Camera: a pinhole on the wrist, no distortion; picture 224 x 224 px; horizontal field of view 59.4 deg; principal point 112.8 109.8 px. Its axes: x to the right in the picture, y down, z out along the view. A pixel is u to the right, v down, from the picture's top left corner.
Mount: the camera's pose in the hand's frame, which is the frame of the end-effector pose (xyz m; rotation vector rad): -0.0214 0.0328 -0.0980 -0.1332 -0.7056 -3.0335
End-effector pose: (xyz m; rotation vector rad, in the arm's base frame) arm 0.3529 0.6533 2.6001 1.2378 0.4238 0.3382
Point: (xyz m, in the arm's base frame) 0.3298 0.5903 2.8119
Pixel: 172 67
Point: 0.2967 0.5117 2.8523
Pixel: 212 81
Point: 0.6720 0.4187 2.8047
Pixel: 66 168
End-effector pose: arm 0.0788 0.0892 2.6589 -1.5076 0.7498 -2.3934
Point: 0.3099 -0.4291 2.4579
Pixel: 129 16
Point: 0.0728 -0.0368 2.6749
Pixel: 14 116
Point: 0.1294 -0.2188 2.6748
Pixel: 37 61
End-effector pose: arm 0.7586 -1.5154 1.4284 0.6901 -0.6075 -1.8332
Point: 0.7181 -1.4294 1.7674
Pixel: 183 125
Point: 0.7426 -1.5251 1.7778
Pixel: 141 98
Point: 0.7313 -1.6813 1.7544
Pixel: 65 84
